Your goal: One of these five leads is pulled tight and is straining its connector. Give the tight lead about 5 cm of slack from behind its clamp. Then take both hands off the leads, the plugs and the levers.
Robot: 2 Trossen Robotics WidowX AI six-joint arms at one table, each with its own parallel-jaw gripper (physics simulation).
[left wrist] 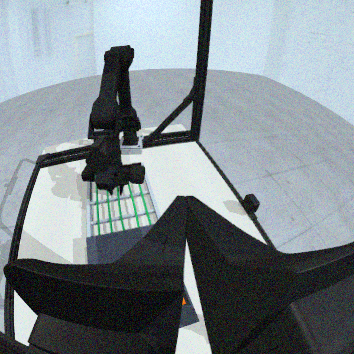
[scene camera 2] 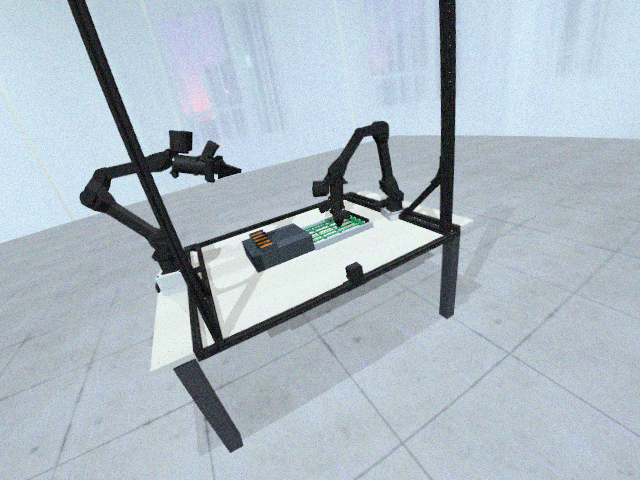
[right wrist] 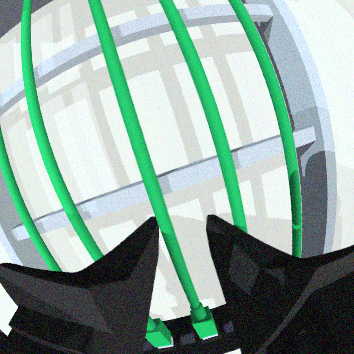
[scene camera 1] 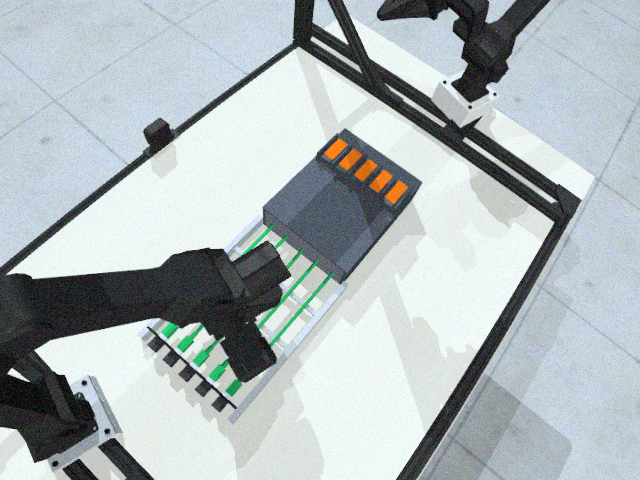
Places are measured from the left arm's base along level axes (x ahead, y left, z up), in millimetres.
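Pixels of known places: left gripper, fingertip midpoint: (left wrist: 183, 203) (scene camera 2: 241, 171) (scene camera 1: 378, 16); right gripper, fingertip midpoint: (left wrist: 116, 194) (scene camera 2: 338, 227) (right wrist: 182, 222) (scene camera 1: 238, 329); left arm's base, origin of the base link: (scene camera 2: 172, 268) (scene camera 1: 469, 88); right arm's base, origin of the base link: (left wrist: 130, 141) (scene camera 2: 394, 208) (scene camera 1: 70, 422).
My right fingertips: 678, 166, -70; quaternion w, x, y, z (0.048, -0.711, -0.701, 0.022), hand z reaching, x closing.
Ahead of a thing's pixels: the offset from my right fingertips to its middle, as dx, dy, dz. "spot": to the spot under its first point. Level surfaces: height alone.
Several green leads {spot: -119, +26, +20} (scene camera 1: 305, 299) (left wrist: 121, 212) run from the dark clamp block {-283, -94, +38} (scene camera 1: 320, 222) (scene camera 2: 292, 240) (left wrist: 110, 246) to green plugs {+74, +13, +17} (scene camera 1: 200, 357) in a row of sockets. Orange levers {-338, -110, +74} (scene camera 1: 365, 169) (scene camera 2: 261, 239) lie in a row on the block. My right gripper (scene camera 2: 339, 224) (right wrist: 182, 222) is low over the leads, partly open. The middle lead {spot: -51, -20, +20} (right wrist: 134, 125) passes between its fingers without being gripped, down to its plug (right wrist: 204, 326). In scene camera 1 its fingers are hidden under the wrist. My left gripper (scene camera 2: 239, 171) (left wrist: 183, 203) is shut and empty, high beyond the block's lever end.
A pale frame (scene camera 1: 315, 315) (right wrist: 320, 90) with crossbars {spot: -28, +2, +14} (right wrist: 190, 179) lies around and under the leads. Black rails (scene camera 1: 480, 330) edge the white table {dz -6} (scene camera 1: 361, 372) (scene camera 2: 310, 289). A small black box {spot: -58, -405, +41} (scene camera 1: 158, 133) (scene camera 2: 354, 272) (left wrist: 251, 203) sits on one side rail, and dark posts (scene camera 2: 447, 103) rise at the corners.
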